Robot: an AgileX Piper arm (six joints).
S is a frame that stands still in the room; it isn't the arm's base.
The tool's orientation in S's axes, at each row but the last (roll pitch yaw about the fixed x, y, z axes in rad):
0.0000, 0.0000, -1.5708
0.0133, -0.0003, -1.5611
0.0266, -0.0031, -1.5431
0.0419, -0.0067, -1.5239
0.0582, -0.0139, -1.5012
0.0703, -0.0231, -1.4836
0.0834, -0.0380, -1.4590
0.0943, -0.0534, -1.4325
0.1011, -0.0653, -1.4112
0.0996, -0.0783, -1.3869
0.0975, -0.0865, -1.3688
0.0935, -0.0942, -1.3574
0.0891, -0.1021, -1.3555
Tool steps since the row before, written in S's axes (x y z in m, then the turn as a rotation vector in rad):
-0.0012, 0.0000, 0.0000, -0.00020, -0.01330, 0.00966
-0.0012, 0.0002, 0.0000, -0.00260, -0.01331, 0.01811
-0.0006, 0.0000, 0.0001, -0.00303, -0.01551, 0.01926
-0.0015, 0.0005, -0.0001, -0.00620, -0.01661, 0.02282
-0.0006, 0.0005, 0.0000, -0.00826, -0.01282, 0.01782
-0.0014, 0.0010, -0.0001, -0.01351, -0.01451, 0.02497
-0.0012, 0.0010, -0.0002, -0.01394, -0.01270, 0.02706
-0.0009, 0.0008, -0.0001, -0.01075, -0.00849, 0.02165
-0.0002, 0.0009, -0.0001, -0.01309, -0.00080, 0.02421
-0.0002, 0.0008, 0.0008, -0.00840, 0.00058, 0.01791
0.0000, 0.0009, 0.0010, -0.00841, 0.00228, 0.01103
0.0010, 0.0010, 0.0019, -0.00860, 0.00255, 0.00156
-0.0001, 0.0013, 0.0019, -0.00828, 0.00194, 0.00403
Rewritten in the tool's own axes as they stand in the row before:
0.0000, -0.0012, 0.0000, 0.01330, -0.00020, 0.00966
-0.0002, -0.0012, 0.0000, 0.01329, -0.00249, 0.01814
0.0000, -0.0006, 0.0001, 0.01548, -0.00295, 0.01930
-0.0006, -0.0015, 0.0000, 0.01645, -0.00601, 0.02298
-0.0005, -0.0006, 0.0000, 0.01246, -0.00809, 0.01815
-0.0011, -0.0013, 0.0000, 0.01385, -0.01295, 0.02563
-0.0011, -0.0011, -0.0001, 0.01209, -0.01300, 0.02780
-0.0009, -0.0008, 0.0000, 0.00807, -0.00976, 0.02227
-0.0009, -0.0001, 0.0000, 0.00029, -0.01054, 0.02544
-0.0008, 0.0000, 0.0009, -0.00070, -0.00632, 0.01874
-0.0008, 0.0003, 0.0010, -0.00295, -0.00664, 0.01203
-0.0006, 0.0014, 0.0018, -0.00415, -0.00765, 0.00268
-0.0011, 0.0004, 0.0020, -0.00323, -0.00725, 0.00505

